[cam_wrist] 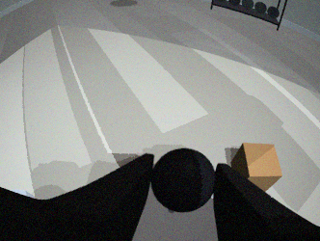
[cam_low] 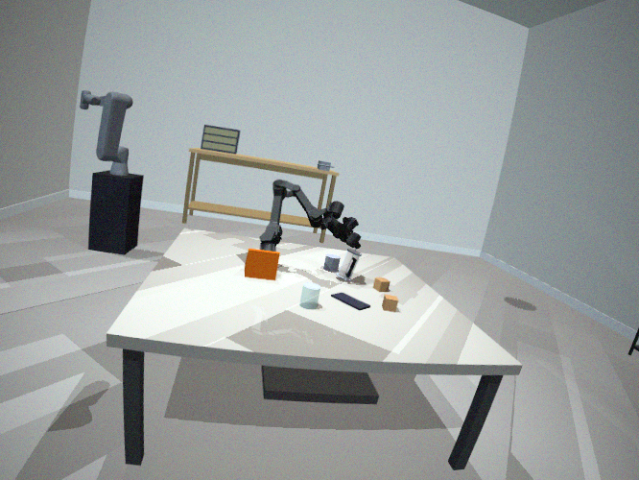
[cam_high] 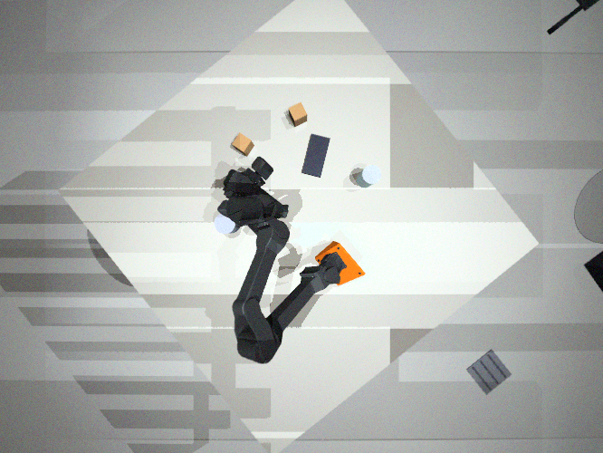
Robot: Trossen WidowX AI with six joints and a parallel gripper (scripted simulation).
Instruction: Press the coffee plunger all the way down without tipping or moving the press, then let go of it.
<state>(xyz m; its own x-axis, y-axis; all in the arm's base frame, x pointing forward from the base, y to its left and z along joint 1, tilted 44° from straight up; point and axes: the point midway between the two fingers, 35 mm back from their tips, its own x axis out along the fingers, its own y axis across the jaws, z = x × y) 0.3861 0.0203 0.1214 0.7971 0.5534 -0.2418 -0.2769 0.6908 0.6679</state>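
Now: the coffee press 2 cm behind my gripper tip, 2 cm to the right of it and 8 cm below it.
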